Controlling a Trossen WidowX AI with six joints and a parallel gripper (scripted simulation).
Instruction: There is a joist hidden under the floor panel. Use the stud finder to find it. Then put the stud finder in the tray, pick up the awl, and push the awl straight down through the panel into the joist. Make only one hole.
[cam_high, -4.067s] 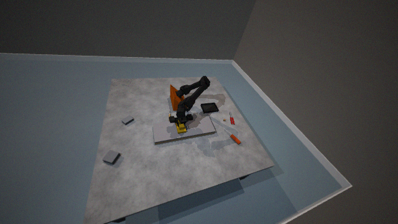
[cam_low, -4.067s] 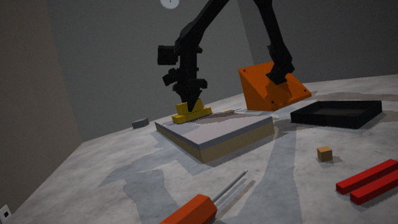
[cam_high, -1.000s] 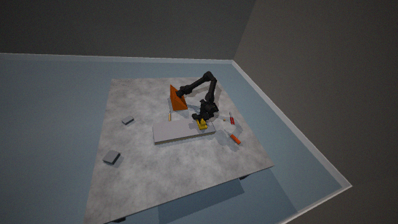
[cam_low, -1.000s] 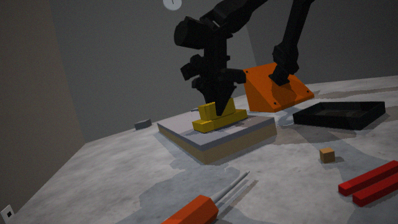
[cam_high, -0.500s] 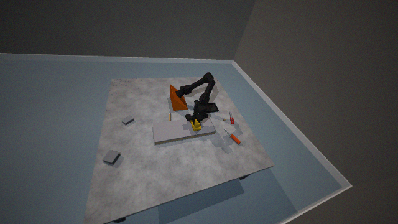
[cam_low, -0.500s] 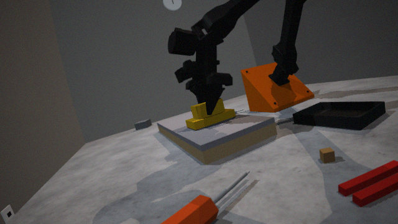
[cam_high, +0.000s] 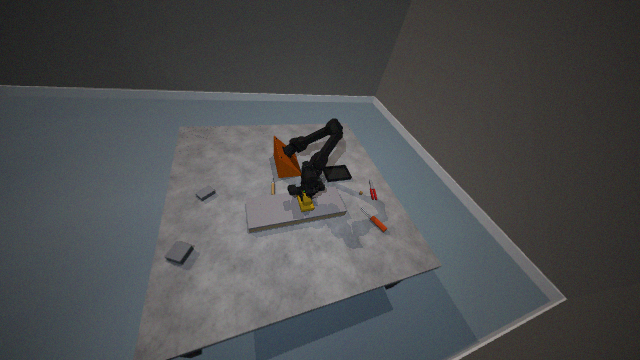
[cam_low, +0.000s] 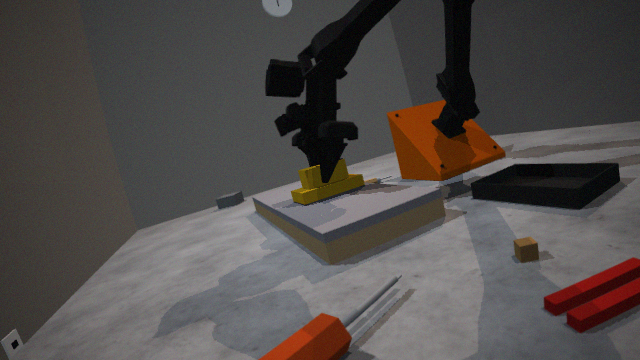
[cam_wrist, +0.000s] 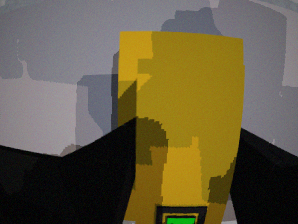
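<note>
My gripper tip is 40 mm past the indicator light and 30 mm below it. Also, from my gripper tip: black tray 290 mm to the left, 210 mm behind, 50 mm below; yellow stud finder 20 mm behind, 20 mm above; awl 190 mm behind, 140 mm to the right, 60 mm below.
</note>
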